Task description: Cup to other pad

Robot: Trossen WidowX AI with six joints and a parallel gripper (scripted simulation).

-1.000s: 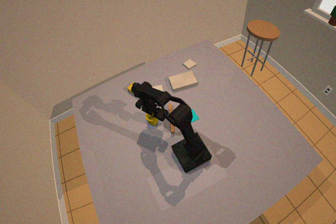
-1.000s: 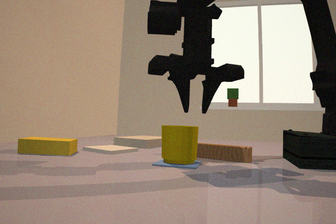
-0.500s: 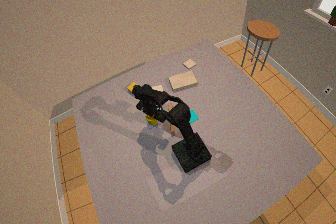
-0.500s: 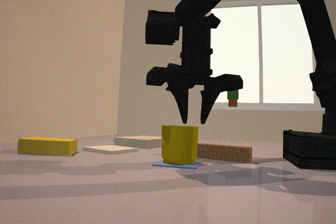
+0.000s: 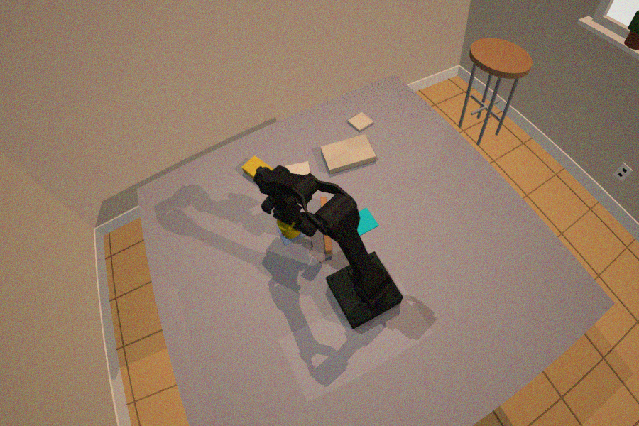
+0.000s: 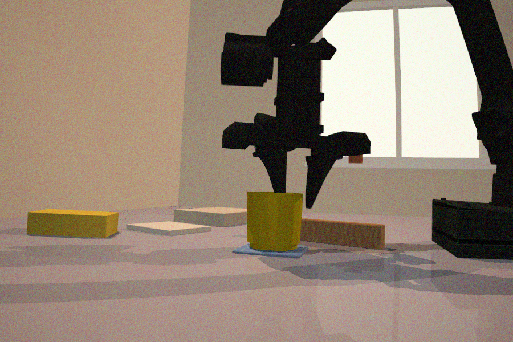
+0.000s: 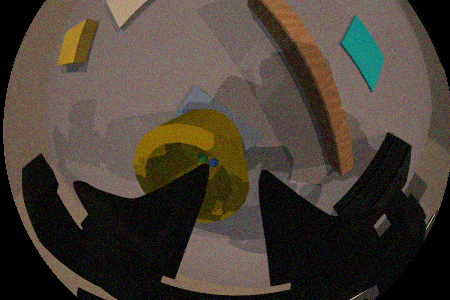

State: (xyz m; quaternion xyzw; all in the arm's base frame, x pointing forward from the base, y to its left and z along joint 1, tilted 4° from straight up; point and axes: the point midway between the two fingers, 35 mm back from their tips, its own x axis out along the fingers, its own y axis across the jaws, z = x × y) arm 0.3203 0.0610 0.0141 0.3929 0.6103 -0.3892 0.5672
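Right now my gripper tip is 2 cm short of the yellow cup, 2 cm above it and 1 cm to the right of it. Also, from my gripper tip: light blue pad (6 cm below, 3 cm ahead, 1 cm to the left); teal pad (19 cm to the right, 9 cm behind, 6 cm below); wooden bar (9 cm to the right, 5 cm below, 3 cm behind).
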